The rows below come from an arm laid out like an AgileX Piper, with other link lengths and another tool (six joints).
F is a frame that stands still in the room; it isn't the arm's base.
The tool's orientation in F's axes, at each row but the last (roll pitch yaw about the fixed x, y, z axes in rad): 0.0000 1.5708 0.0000; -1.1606 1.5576 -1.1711; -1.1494 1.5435 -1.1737; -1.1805 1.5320 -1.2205; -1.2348 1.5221 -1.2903; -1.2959 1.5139 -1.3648
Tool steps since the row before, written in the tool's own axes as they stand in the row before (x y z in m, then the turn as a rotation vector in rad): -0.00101 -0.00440 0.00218 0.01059 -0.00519 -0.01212; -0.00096 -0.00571 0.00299 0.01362 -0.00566 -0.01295; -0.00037 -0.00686 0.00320 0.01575 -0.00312 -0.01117; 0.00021 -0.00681 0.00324 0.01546 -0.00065 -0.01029; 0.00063 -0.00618 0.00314 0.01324 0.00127 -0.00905; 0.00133 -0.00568 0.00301 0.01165 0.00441 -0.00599
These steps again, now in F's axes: 0.00218 -0.00440 0.00101 -0.01212 -0.00519 -0.01059; 0.00292 -0.00573 0.00104 -0.01294 -0.00569 -0.01362; 0.00303 -0.00692 0.00058 -0.01108 -0.00324 -0.01579; 0.00297 -0.00694 0.00008 -0.01010 -0.00080 -0.01558; 0.00280 -0.00637 -0.00029 -0.00879 0.00115 -0.01343; 0.00263 -0.00594 -0.00097 -0.00553 0.00415 -0.01196
